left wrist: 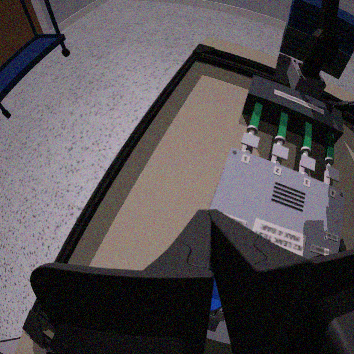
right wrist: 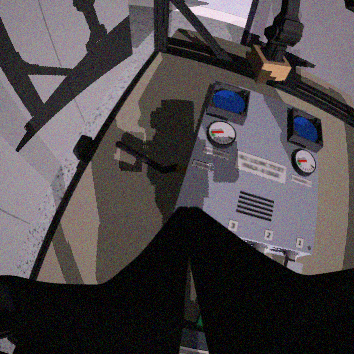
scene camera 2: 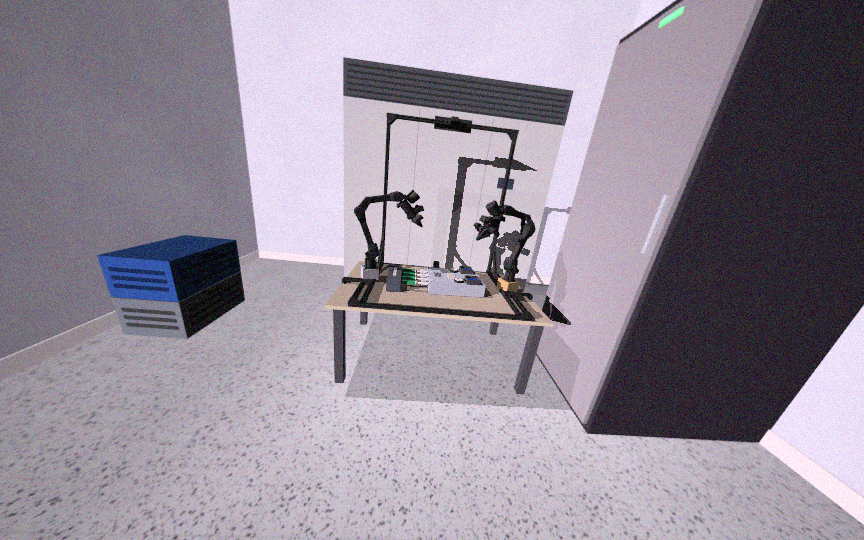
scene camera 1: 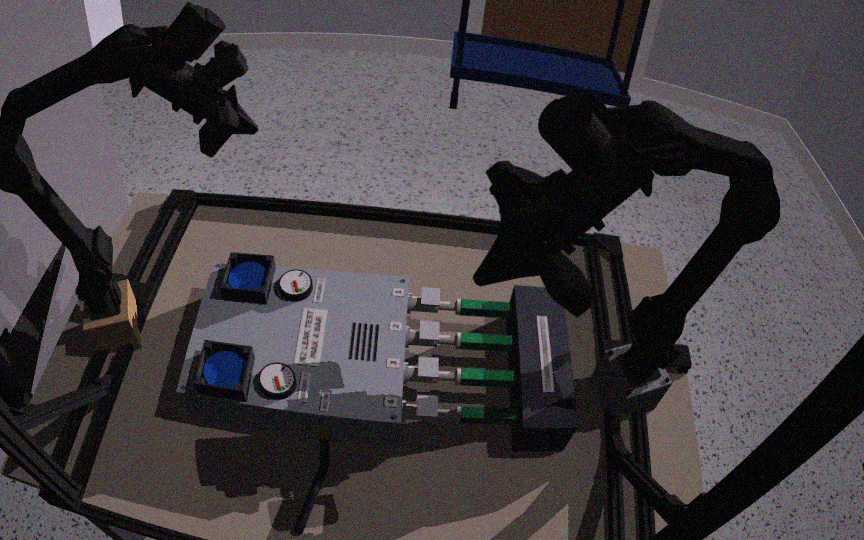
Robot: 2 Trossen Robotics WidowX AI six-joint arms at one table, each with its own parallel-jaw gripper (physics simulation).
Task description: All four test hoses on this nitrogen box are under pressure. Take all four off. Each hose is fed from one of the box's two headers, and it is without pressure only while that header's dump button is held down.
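Where they show: left gripper, fingertip midpoint: (left wrist: 206, 218) (scene camera 2: 476, 240) (scene camera 1: 256, 130); right gripper, fingertip midpoint: (right wrist: 186, 216) (scene camera 2: 422, 226) (scene camera 1: 475, 282); left arm's base, origin of the base link: (right wrist: 271, 54) (scene camera 2: 508, 279) (scene camera 1: 105, 303); right arm's base, origin of the base link: (left wrist: 308, 71) (scene camera 2: 369, 267) (scene camera 1: 639, 367).
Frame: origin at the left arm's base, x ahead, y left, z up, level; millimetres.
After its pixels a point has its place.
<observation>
The grey nitrogen box (scene camera 1: 356, 299) @(x 458, y -113, z -4 mm) (left wrist: 250, 190) @(x 459, y -118, z -4 mm) (right wrist: 215, 200) @(x 426, y -270, z -4 mm) lies on the table. Four green-sleeved hoses, 1 (scene camera 1: 484, 307) @(x 655, y -177, z -19 mm), 2 (scene camera 1: 485, 340) @(x 629, y -240, z -19 mm), 3 (scene camera 1: 485, 375) @(x 601, y -302, z -19 mm) and 4 (scene camera 1: 487, 414) @(x 575, y -368, z -19 mm), run between its white fittings and a dark block (scene camera 1: 528, 331) @(x 695, y -256, z -4 mm). Two blue dump buttons (scene camera 1: 248, 275) @(x 291, y -25, z 13 mm) (scene camera 1: 224, 369) @(x 216, y -203, z 12 mm) sit in black square guards, each beside a round gauge (scene camera 1: 295, 284) @(x 367, y -68, z 12 mm) (scene camera 1: 276, 379) @(x 293, y -239, z 12 mm). My left gripper (scene camera 1: 253, 128) @(x 333, y 0, z 277 mm) (scene camera 2: 477, 236) @(x 333, y 0, z 277 mm) (left wrist: 206, 218) @(x 333, y 0, z 277 mm) is shut, empty and high behind the box. My right gripper (scene camera 1: 477, 278) @(x 511, y -359, z 278 mm) (scene camera 2: 420, 224) @(x 511, y -359, z 278 mm) (right wrist: 186, 216) @(x 511, y -359, z 278 mm) is shut, empty and above the hose area. Neither touches a button.
A bent black tube (scene camera 1: 312, 490) @(x 294, y -394, z -70 mm) (right wrist: 145, 157) @(x 297, y -389, z -70 mm) extends in front of the box. A black frame (scene camera 1: 344, 211) @(x 516, y 166, z -67 mm) runs around the table's border. A blue cart (scene camera 1: 541, 63) stands on the floor beyond. Blue and grey crates (scene camera 2: 140, 277) stand at the left in scene camera 2.
</observation>
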